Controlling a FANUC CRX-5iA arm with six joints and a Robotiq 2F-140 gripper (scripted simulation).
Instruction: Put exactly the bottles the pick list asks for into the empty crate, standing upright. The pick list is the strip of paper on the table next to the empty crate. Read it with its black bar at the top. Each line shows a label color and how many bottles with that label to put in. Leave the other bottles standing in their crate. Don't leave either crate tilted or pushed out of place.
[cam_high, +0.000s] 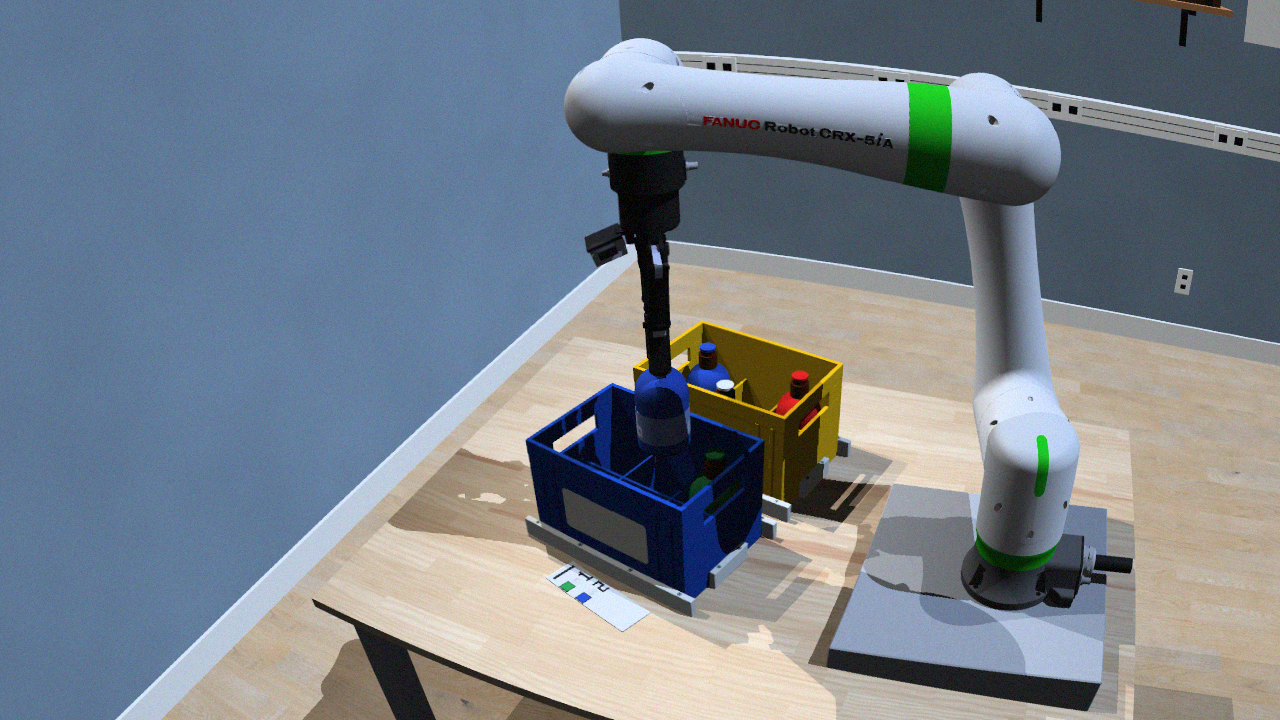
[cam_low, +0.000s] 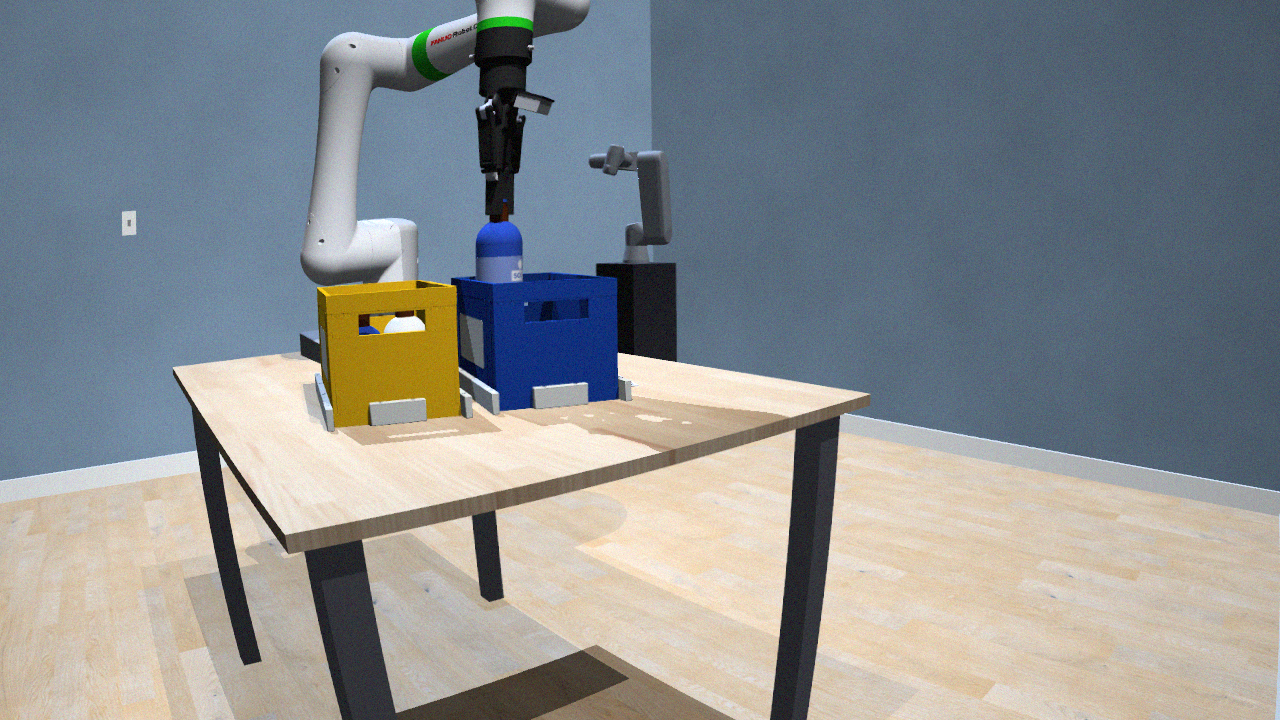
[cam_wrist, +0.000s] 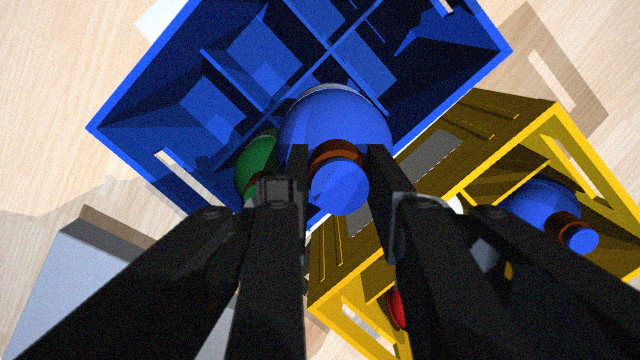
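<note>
My gripper is now 1 cm short of the blue crate, 4 cm to the right of it and 22 cm above it. From my hand the other things lie so: green-label bottle: 9 cm behind, 2 cm to the left, 22 cm below; then yellow crate: 5 cm behind, 19 cm to the right, 22 cm below; then white-label bottle: 4 cm behind, 15 cm to the right, 22 cm below.
</note>
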